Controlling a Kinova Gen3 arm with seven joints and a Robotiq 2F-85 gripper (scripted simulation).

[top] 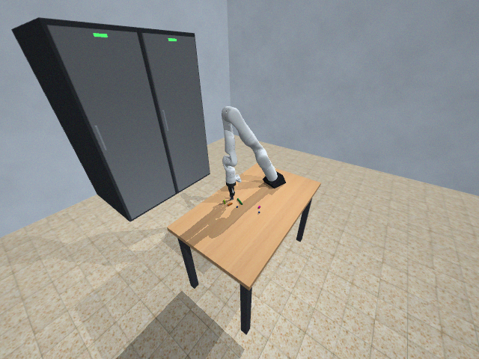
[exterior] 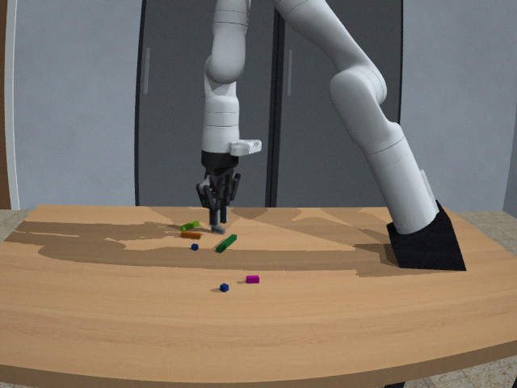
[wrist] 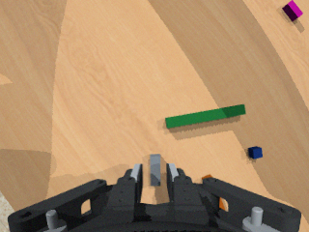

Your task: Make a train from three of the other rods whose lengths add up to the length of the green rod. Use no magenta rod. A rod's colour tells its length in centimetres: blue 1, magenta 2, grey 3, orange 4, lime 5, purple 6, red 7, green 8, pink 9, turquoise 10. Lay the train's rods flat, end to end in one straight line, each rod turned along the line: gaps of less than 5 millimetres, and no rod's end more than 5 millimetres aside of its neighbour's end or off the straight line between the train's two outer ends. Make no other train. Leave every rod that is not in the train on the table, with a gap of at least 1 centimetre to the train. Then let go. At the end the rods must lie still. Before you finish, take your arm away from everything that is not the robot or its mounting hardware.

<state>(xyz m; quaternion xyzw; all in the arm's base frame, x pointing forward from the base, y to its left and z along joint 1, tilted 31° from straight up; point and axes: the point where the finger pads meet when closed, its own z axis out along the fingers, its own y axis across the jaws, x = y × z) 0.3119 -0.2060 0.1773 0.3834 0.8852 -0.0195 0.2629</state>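
Right now the grey rod is 30 mm below my hand. The rest, counted from my hand: orange rod (70 mm ahead, 30 mm below, 20 mm to the left); then green rod (70 mm to the left, 30 mm below, 10 mm ahead); then lime rod (50 mm ahead, 40 mm to the right, 30 mm below).
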